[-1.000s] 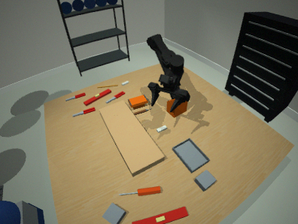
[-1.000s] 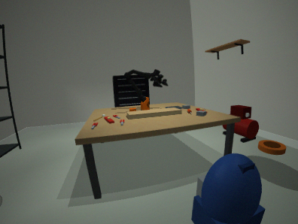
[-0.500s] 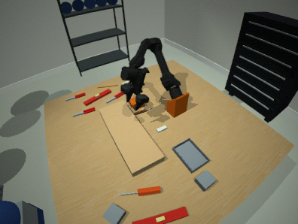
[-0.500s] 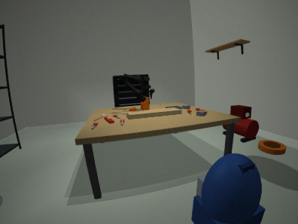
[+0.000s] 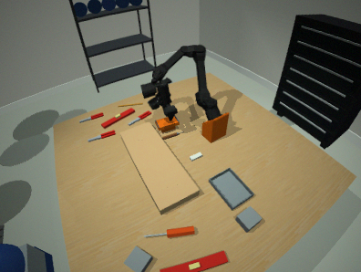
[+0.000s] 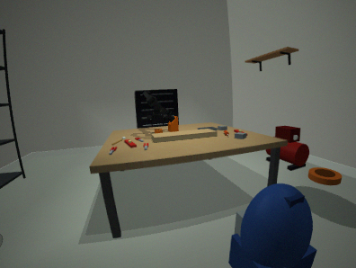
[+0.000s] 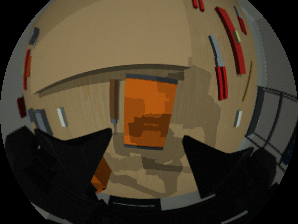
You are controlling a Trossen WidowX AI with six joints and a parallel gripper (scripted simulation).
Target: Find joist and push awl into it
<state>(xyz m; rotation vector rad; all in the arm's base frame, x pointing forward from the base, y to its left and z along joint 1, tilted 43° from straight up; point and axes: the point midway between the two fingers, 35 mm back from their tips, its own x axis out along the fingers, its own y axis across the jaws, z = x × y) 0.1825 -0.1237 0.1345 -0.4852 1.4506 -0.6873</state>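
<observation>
Right now the orange stud finder is 7 cm below my gripper tip. Also, from my gripper tip: indicator window (2 cm behind, 9 cm below); then grey tray (4 cm behind, 50 cm to the left, 7 cm below); then awl (7 cm to the left, 8 cm below).
</observation>
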